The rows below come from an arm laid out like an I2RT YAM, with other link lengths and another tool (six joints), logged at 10 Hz.
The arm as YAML. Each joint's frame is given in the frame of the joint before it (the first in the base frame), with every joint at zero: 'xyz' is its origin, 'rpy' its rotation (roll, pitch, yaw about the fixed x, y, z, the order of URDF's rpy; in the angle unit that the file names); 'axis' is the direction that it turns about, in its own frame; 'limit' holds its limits. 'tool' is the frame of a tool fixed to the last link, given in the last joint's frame.
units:
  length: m
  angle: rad
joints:
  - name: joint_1
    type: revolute
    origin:
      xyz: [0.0, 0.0, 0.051]
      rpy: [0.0, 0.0, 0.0]
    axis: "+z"
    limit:
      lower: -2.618
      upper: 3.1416
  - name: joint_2
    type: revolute
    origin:
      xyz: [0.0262, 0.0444, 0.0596]
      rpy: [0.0, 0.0, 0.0]
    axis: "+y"
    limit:
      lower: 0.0
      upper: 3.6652
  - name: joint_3
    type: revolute
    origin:
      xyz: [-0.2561, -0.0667, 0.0]
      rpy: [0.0, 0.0, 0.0]
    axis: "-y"
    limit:
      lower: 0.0
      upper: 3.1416
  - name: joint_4
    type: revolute
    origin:
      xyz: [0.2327, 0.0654, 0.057]
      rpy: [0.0, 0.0, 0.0]
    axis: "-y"
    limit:
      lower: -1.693
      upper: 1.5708
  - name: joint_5
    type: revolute
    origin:
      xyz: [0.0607, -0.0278, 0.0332]
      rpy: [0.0, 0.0, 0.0]
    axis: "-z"
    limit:
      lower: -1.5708
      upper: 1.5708
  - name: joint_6
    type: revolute
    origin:
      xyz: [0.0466, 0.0, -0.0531]
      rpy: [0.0, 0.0, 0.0]
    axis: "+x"
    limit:
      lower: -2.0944
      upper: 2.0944
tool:
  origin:
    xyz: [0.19, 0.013, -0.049]
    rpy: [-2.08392, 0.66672, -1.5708]
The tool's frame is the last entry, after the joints.
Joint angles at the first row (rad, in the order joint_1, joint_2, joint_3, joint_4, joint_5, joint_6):
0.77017 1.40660 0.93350 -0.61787 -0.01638 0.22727
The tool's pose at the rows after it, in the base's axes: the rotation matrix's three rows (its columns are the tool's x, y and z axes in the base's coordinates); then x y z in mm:
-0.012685, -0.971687, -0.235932; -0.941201, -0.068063, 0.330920; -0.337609, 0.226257, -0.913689; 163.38, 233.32, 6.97
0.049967, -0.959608, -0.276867; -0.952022, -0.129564, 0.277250; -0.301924, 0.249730, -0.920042; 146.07, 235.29, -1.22
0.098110, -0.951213, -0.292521; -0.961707, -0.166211, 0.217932; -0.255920, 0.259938, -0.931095; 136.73, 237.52, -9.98
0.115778, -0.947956, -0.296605; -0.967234, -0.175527, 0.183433; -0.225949, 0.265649, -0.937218; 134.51, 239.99, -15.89
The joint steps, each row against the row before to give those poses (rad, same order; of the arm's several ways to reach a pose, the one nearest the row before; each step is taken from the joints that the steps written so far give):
0.03253 -0.00164 -0.02048 -0.02737 -0.01190 -0.02428
0.05673 0.02768 -0.00041 -0.01429 0.00316 -0.01921
0.05696 0.04778 0.01444 -0.00621 0.02817 -0.00483
0.02934 0.04264 0.01888 -0.00150 0.02083 0.00424

